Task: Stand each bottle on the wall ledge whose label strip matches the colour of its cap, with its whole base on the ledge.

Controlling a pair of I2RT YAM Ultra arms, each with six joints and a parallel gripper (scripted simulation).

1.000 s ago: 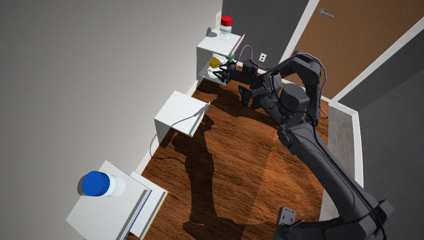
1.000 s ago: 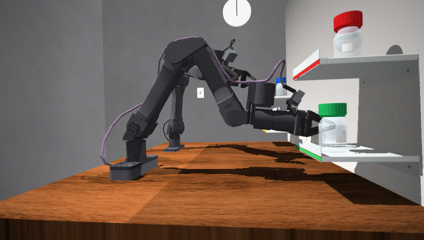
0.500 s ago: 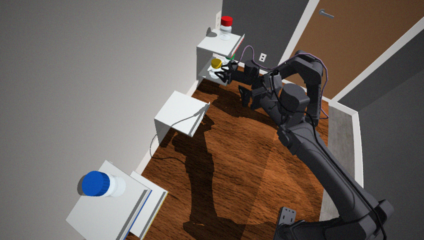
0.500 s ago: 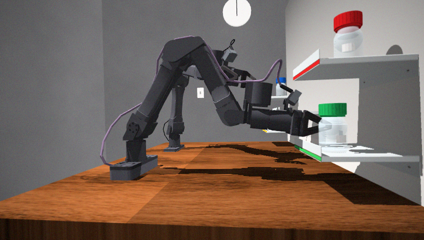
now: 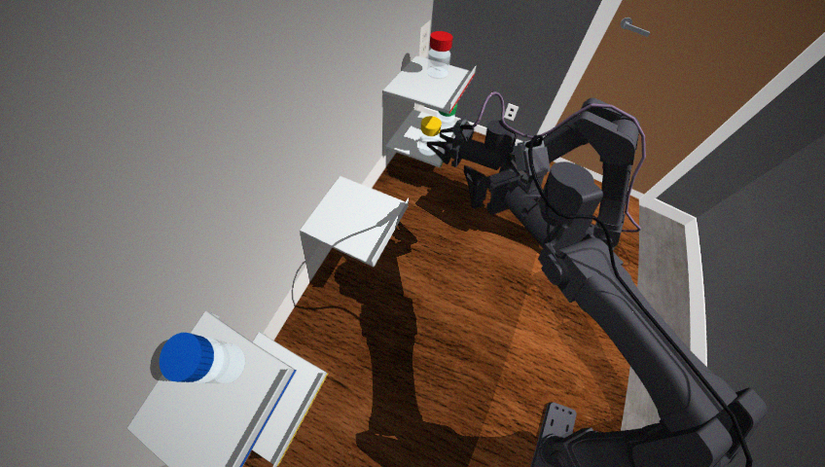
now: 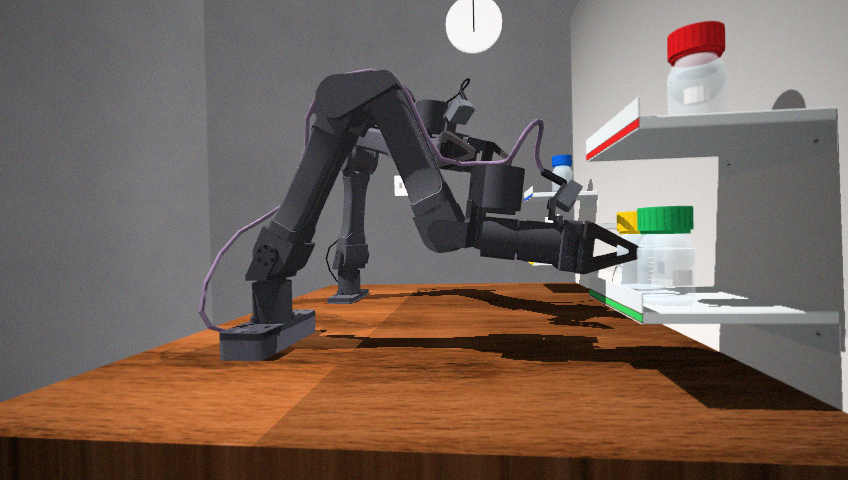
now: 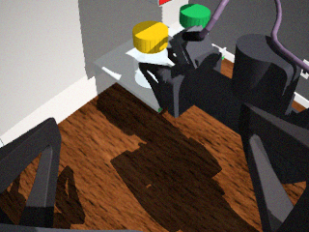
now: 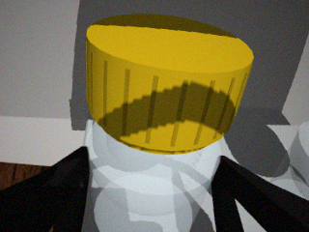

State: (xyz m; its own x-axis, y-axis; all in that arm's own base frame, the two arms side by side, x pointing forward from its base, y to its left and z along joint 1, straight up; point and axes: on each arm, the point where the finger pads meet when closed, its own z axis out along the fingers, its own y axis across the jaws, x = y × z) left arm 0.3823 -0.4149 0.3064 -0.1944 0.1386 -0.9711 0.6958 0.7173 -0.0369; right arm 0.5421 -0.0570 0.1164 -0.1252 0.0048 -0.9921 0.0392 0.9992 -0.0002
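Now: the green-capped bottle 10 cm to the right of my right hand. From my right hand the other things lie so: red-capped bottle (19 cm above, 10 cm to the right, 4 cm ahead); then yellow-capped bottle (1 cm ahead); then wall (33 cm to the left, 30 cm above, 16 cm ahead).
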